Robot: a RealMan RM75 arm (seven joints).
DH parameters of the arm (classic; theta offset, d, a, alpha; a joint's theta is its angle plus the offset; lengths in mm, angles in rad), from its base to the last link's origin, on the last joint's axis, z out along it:
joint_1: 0 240.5 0 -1.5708
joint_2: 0 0 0 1.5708
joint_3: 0 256 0 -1.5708
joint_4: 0 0 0 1.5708
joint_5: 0 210 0 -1.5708
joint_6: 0 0 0 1.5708
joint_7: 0 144 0 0
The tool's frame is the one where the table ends.
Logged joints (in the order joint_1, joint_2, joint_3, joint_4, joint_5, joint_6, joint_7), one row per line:
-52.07 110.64 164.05 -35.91 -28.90 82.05 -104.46
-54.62 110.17 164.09 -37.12 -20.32 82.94 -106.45
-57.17 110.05 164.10 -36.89 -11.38 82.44 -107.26
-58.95 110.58 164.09 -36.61 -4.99 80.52 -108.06
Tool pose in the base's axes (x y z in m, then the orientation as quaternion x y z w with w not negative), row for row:
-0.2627 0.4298 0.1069 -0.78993 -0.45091 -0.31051 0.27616
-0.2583 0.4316 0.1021 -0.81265 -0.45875 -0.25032 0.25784
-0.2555 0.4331 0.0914 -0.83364 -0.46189 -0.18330 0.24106
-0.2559 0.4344 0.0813 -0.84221 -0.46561 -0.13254 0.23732
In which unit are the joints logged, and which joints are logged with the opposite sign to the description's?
The joints are logged in degrees. Opposite sign: joint_2.
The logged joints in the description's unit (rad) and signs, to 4 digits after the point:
-0.9088 -1.9310 2.8632 -0.6267 -0.5044 1.4320 -1.8232
-0.9533 -1.9228 2.8639 -0.6479 -0.3547 1.4476 -1.8579
-0.9978 -1.9207 2.8641 -0.6439 -0.1986 1.4388 -1.8720
-1.0289 -1.9300 2.8639 -0.6390 -0.0871 1.4053 -1.8860

